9 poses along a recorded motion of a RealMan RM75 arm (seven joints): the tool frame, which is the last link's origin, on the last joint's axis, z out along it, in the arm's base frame.
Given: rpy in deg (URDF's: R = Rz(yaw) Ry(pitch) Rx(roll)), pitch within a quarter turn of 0, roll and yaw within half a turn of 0; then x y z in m.
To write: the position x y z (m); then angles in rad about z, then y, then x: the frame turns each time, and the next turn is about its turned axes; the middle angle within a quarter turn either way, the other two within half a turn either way. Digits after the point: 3 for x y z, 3 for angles.
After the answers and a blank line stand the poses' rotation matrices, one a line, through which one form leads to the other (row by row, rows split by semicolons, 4 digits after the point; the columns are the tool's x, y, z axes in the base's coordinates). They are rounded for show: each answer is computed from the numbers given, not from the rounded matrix.
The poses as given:
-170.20, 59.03, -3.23, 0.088, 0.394, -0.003
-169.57, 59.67, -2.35, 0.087, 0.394, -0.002
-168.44, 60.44, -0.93, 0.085, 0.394, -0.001
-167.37, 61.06, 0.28, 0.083, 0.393, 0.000
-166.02, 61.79, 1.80, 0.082, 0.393, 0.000
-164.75, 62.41, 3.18, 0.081, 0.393, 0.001
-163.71, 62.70, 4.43, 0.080, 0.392, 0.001
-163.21, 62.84, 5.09, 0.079, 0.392, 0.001
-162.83, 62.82, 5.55, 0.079, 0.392, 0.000
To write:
0.088, 0.394, -0.003, -0.056, 1.030, -2.971
0.087, 0.394, -0.002, -0.041, 1.041, -2.960
0.085, 0.394, -0.001, -0.016, 1.055, -2.940
0.083, 0.393, 0.000, 0.005, 1.066, -2.921
0.082, 0.393, 0.000, 0.031, 1.078, -2.898
0.081, 0.393, 0.001, 0.056, 1.089, -2.875
0.080, 0.392, 0.001, 0.077, 1.094, -2.857
0.079, 0.392, 0.001, 0.089, 1.097, -2.849
0.079, 0.392, 0.000, 0.097, 1.096, -2.842

0.5138 -0.2012 -0.8340; -0.0290 -0.9756 0.2175; -0.8574 -0.0876 -0.5071
0.5046 -0.1965 -0.8407; -0.0207 -0.9762 0.2157; -0.8631 -0.0914 -0.4966
0.4933 -0.1902 -0.8488; -0.0080 -0.9768 0.2142; -0.8698 -0.0989 -0.4833
0.4839 -0.1866 -0.8550; 0.0024 -0.9767 0.2145; -0.8751 -0.1058 -0.4722
0.4725 -0.1823 -0.8623; 0.0148 -0.9766 0.2146; -0.8812 -0.1142 -0.4587
0.4624 -0.1792 -0.8684; 0.0257 -0.9762 0.2152; -0.8863 -0.1218 -0.4468
0.4573 -0.1744 -0.8721; 0.0354 -0.9762 0.2138; -0.8886 -0.1287 -0.4402
0.4547 -0.1711 -0.8741; 0.0405 -0.9764 0.2122; -0.8897 -0.1319 -0.4370
0.4546 -0.1690 -0.8745; 0.0442 -0.9764 0.2116; -0.8896 -0.1348 -0.4364

